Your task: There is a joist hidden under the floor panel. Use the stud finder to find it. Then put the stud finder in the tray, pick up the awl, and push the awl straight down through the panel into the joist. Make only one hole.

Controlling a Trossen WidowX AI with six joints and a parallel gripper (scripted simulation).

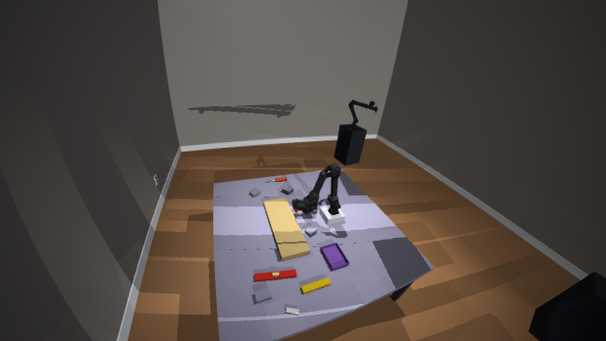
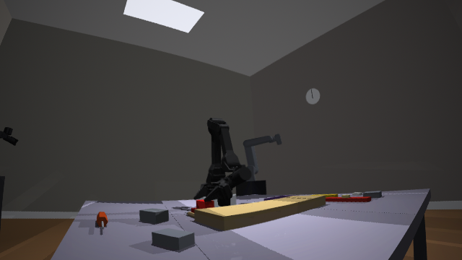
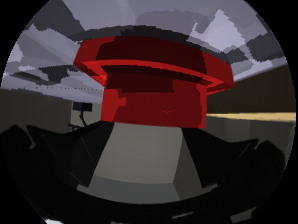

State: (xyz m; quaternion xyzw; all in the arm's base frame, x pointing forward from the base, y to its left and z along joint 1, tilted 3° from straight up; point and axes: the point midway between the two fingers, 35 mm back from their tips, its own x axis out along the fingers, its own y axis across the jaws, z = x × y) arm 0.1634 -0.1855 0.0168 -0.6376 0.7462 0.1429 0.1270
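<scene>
My gripper tip is 2 cm short of the red stud finder, 2 cm to the right of it and 2 cm above it. From my gripper tip the other things lie so: orange-handled tool: 8 cm ahead, 38 cm to the right, 5 cm below; then awl: 1 cm behind, 4 cm to the right, 5 cm below; then purple tray: 3 cm ahead, 52 cm to the left, 5 cm below.
</scene>
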